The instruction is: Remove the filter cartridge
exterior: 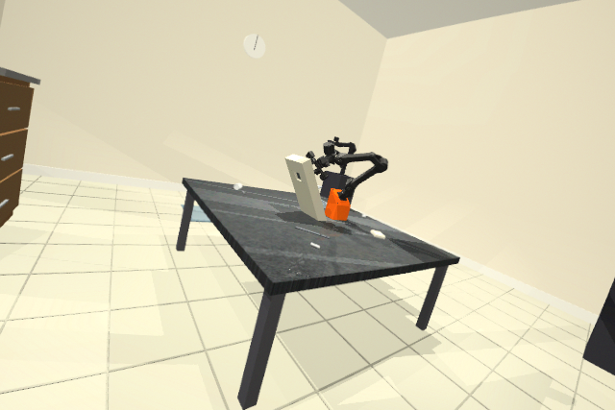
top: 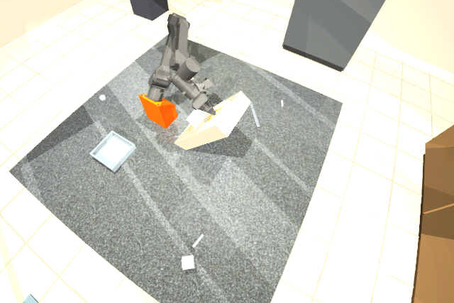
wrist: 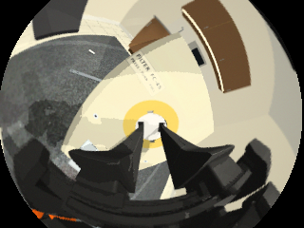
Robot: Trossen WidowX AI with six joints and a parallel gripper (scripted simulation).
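Right now my gripper tip is 1 cm short of the white round filter cartridge and 1 cm above it. From my gripper tip the other things lie so: short rod (40 cm to the right, 26 cm below, 17 cm ahead); then cream service panel (8 cm below, 3 cm behind); then peg (44 cm to the left, 26 cm below, 17 cm ahead).
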